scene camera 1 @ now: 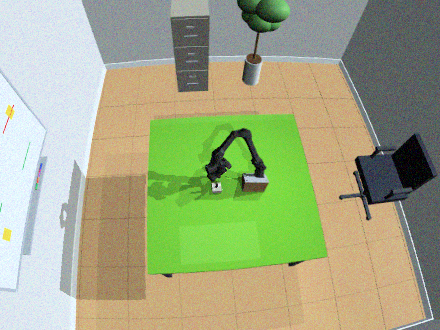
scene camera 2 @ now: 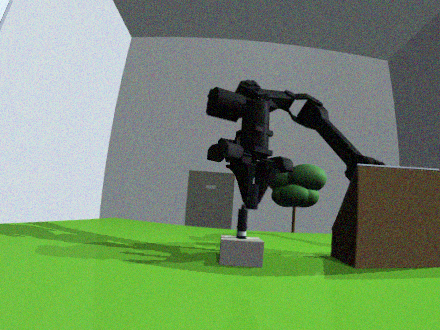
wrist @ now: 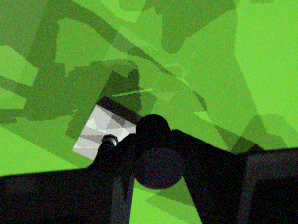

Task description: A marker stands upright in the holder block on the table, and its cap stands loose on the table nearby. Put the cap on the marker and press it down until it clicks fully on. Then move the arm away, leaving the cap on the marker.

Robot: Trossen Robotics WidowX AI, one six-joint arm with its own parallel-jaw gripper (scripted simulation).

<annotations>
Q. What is the gripper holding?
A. A black cap.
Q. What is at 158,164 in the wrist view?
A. A black cap.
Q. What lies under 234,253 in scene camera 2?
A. A grey holder block.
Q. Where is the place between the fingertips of the gripper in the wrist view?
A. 153,137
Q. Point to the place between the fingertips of the gripper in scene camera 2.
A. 251,203
</annotations>
